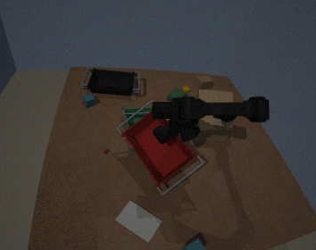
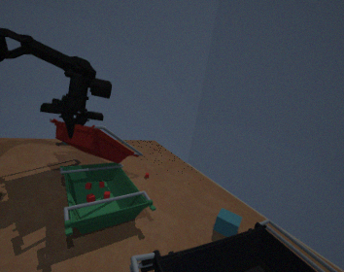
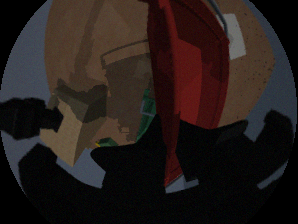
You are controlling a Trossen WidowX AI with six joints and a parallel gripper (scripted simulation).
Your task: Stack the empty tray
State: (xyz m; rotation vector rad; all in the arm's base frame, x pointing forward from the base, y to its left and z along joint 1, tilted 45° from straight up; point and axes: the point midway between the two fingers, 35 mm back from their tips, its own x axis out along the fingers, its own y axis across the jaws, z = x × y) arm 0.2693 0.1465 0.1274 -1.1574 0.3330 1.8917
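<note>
Now: the red tray 70 mm ahead of my gripper tip and 50 mm to the left of it. Also, from my gripper tip: red block 280 mm ahead, 140 mm below; white sheet 310 mm to the left, 150 mm below, 120 mm ahead; green block 470 mm to the right, 130 mm below, 100 mm behind.
</note>
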